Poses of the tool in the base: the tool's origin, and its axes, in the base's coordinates. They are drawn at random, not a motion.
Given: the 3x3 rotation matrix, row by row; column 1 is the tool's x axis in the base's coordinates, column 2 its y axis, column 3 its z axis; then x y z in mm. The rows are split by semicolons.
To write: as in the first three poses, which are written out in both.
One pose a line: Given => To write
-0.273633, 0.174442, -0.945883; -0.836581, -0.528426, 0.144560; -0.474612, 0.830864, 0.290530; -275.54, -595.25, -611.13 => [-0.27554, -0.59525, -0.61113, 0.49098, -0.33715, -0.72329, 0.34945]
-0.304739, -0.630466, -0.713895; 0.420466, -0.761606, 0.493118; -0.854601, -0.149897, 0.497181; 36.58, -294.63, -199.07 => [0.03658, -0.29463, -0.19907, -0.48982, 0.10718, 0.80055, 0.32819]
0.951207, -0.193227, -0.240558; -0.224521, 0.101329, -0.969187; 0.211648, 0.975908, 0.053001; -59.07, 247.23, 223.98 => [-0.05907, 0.24723, 0.22398, 0.67024, -0.15582, -0.01078, 0.72552]
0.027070, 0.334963, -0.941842; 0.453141, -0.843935, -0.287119; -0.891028, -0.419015, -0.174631; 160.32, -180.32, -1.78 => [0.16032, -0.18032, -0.00178, -0.71513, -0.27551, 0.64075, 0.04611]
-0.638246, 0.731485, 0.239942; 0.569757, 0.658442, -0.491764; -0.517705, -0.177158, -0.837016; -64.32, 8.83, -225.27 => [-0.06432, 0.00883, -0.22527, 0.36754, 0.88511, -0.18894, 0.21400]
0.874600, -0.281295, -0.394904; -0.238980, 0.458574, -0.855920; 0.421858, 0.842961, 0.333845; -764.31, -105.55, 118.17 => [-0.76431, -0.10555, 0.11817, 0.52014, -0.25006, 0.01296, 0.81655]
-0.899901, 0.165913, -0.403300; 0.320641, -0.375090, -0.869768; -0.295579, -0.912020, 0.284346; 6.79, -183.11, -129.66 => [0.00679, -0.18311, -0.12966, -0.21843, -0.55688, 0.79990, 0.04836]
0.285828, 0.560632, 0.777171; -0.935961, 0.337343, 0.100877; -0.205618, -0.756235, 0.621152; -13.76, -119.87, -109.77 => [-0.01376, -0.11987, -0.10977, -0.28607, 0.32801, -0.49949, 0.74905]
